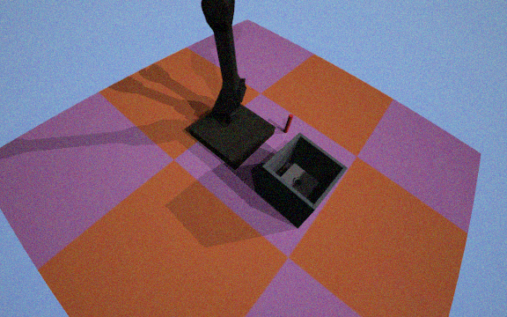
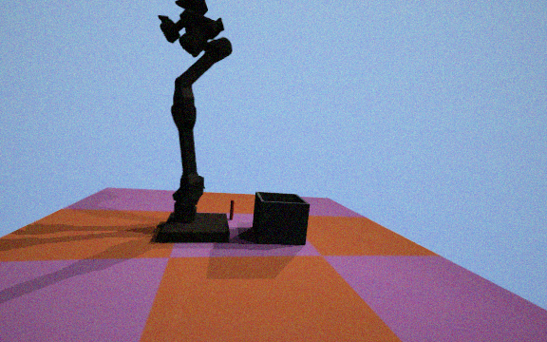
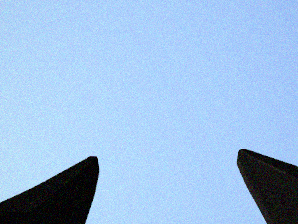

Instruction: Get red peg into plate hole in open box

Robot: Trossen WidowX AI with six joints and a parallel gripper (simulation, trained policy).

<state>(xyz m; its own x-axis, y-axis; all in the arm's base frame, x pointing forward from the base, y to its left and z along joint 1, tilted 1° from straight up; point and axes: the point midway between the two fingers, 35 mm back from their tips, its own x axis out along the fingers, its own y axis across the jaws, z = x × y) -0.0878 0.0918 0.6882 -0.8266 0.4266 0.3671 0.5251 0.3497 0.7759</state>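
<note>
Now: gripper tip 700 mm above the red peg, 270 mm short of it and 60 mm to the right of it. The rest, counted from my gripper tip: grey plate 690 mm below, 440 mm ahead, 100 mm to the right.
</note>
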